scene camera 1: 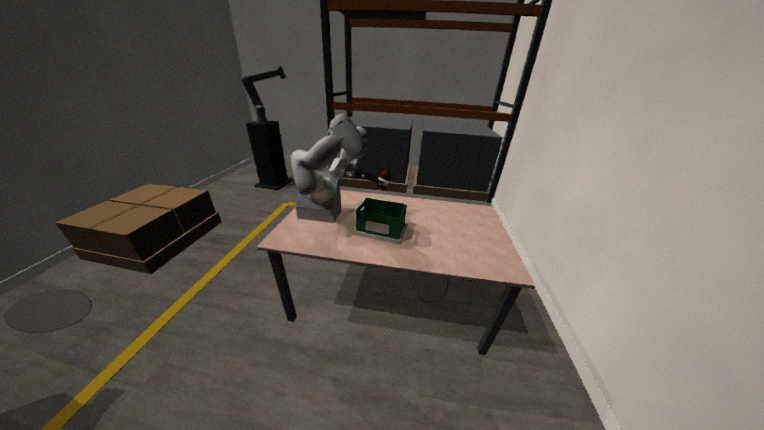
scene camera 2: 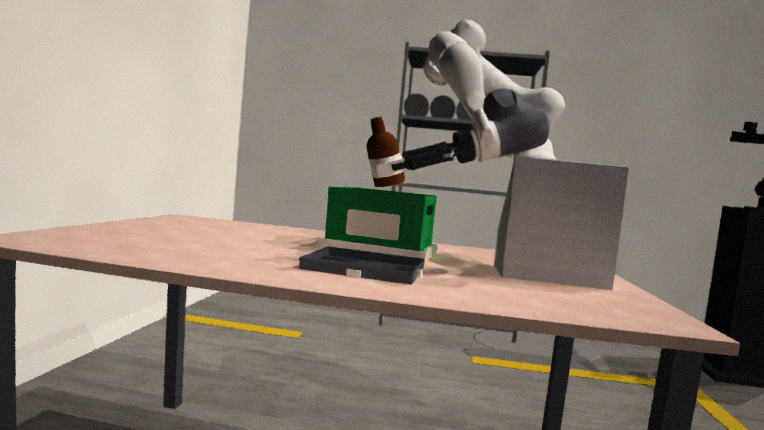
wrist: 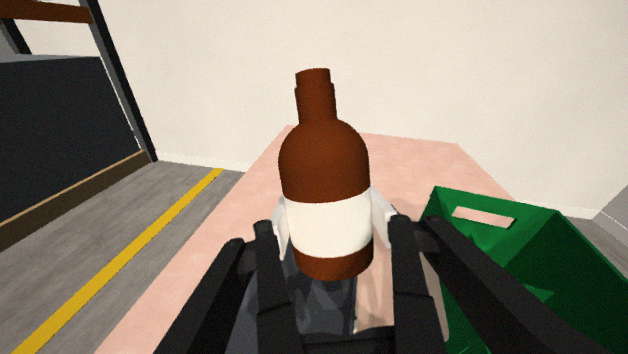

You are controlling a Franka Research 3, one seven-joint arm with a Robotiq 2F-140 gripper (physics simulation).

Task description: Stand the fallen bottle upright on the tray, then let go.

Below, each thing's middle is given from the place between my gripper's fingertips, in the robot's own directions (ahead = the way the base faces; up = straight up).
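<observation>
Brown bottle (scene camera 2: 382,146): 40 mm above my hand, 20 mm behind it.
</observation>
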